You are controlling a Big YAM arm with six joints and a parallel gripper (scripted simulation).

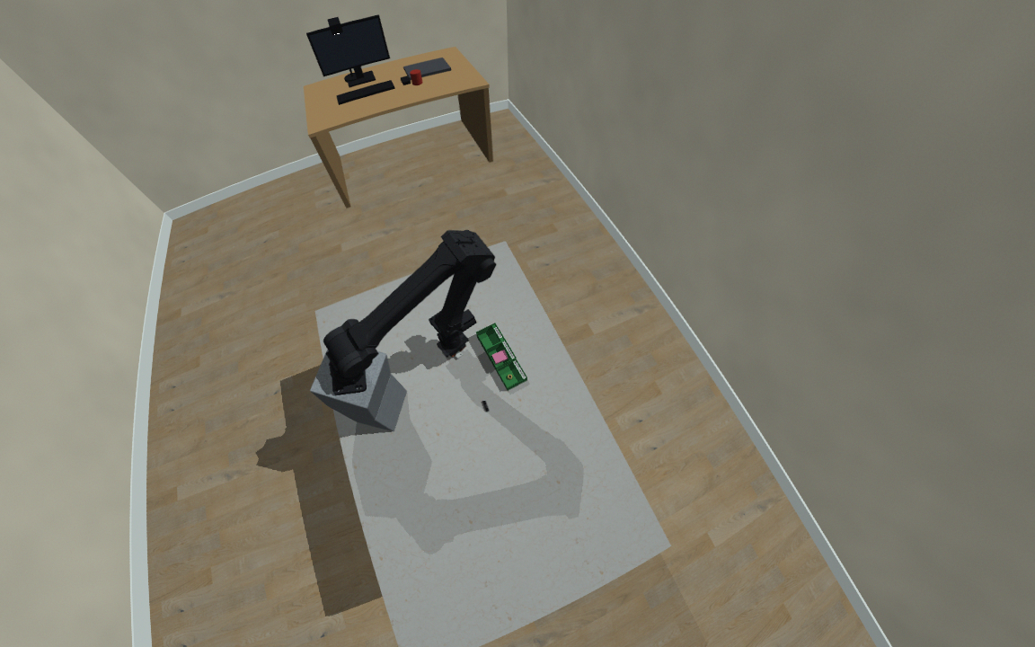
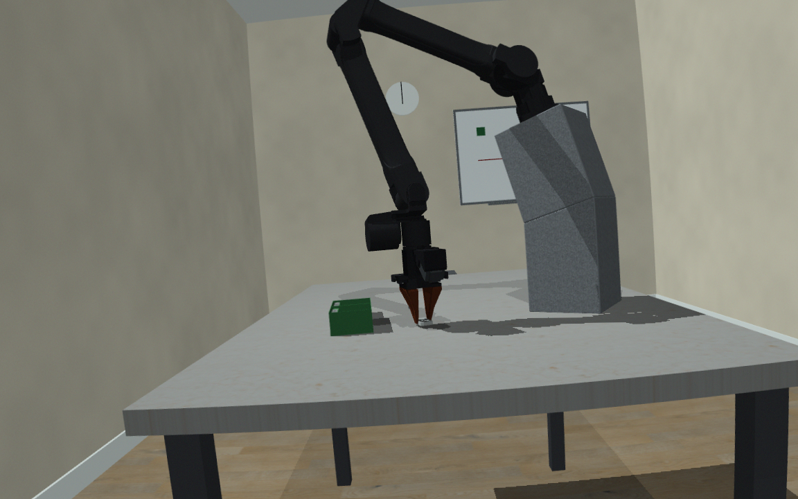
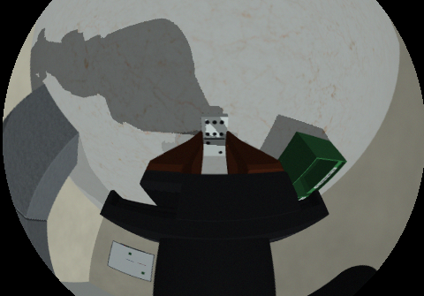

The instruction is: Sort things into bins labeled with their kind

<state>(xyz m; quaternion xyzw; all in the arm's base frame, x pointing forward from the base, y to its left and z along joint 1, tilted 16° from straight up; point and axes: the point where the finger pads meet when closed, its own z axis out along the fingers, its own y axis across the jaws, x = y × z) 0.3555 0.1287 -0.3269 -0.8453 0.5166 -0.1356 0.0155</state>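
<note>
Right now my hand is 160 mm short of the pink eraser, 70 mm to the left of it and 10 mm below it. Round my hand: grey-white piece (160 mm ahead, 70 mm to the right); brass nut (180 mm ahead, 150 mm to the right); white domino (right at my hand).
</note>
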